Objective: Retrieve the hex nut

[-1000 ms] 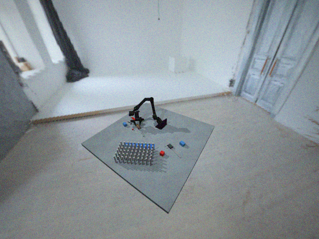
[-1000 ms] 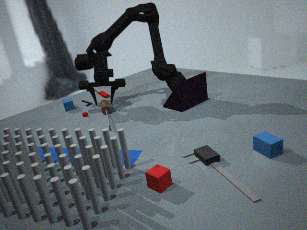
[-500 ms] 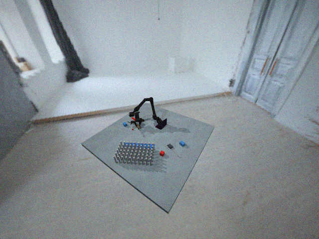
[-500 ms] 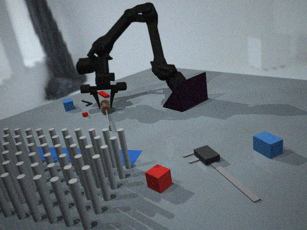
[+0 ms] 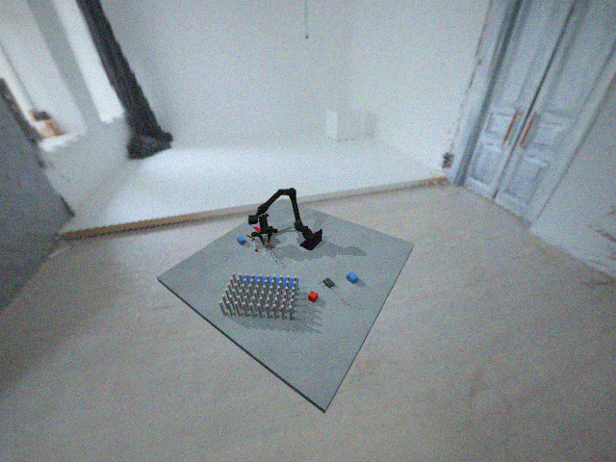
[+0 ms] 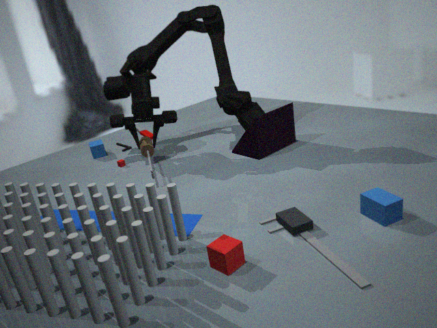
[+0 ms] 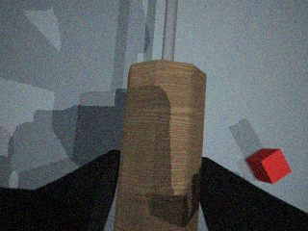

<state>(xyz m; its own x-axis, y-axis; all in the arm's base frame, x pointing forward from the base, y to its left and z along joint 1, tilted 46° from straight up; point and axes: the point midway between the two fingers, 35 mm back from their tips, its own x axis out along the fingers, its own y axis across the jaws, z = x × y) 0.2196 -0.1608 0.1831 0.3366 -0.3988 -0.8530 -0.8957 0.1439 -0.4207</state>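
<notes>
Now: the small red cube 7 cm ahead of my gripper tip, 3 cm to the right of it and 3 cm below it. From my gripper tip the other things lie so: red-handled tool 12 cm behind, 27 cm to the right, 3 cm below; then L-shaped piece 17 cm to the right, 3 cm below; then blue taped strip 23 cm ahead, 26 cm to the left, 3 cm below.
</notes>
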